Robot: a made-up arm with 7 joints.
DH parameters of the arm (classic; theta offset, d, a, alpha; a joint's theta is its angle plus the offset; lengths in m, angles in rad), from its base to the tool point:
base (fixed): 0 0 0 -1.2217
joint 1: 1.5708 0 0 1.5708
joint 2: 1.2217 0 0 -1.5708
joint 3: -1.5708 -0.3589 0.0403 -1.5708
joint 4: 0 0 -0.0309 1.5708
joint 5: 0 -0.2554 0 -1.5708
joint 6: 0 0 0 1.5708
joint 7: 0 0 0 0
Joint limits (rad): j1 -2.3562..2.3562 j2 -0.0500..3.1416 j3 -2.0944..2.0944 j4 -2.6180..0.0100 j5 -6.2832..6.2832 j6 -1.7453..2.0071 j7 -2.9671..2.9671
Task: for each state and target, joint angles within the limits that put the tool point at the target. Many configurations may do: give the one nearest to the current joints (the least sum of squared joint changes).
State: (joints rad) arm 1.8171 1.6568 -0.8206 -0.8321 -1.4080 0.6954 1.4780
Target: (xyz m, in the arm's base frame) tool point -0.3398 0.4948 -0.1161
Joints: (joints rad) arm 1.1347 1.2938 -0.7215 -0.5389 -1.4080 0.6954 1.4780
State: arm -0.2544 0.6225 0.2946 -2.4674 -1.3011 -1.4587 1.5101
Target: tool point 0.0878 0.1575 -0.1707
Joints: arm 0.4816 0.3986 0.4343 -2.6159 -1.3011 -1.4587 1.5101
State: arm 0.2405 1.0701 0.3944 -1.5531 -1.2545 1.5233 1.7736
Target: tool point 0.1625 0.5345 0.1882
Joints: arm 0.0610 1.6820 0.7015 -0.8554 -1.2545 1.5233 1.7736
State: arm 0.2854 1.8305 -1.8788 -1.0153 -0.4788 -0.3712 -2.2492
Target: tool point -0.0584 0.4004 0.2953
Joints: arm 0.5175 2.6950 -1.9935 -1.5064 -0.4788 -0.3712 -2.2492
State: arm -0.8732 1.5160 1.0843 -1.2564 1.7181 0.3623 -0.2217
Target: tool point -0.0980 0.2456 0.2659
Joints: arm -0.9948 1.6126 1.2543 -2.1091 1.7181 0.3623 -0.2217
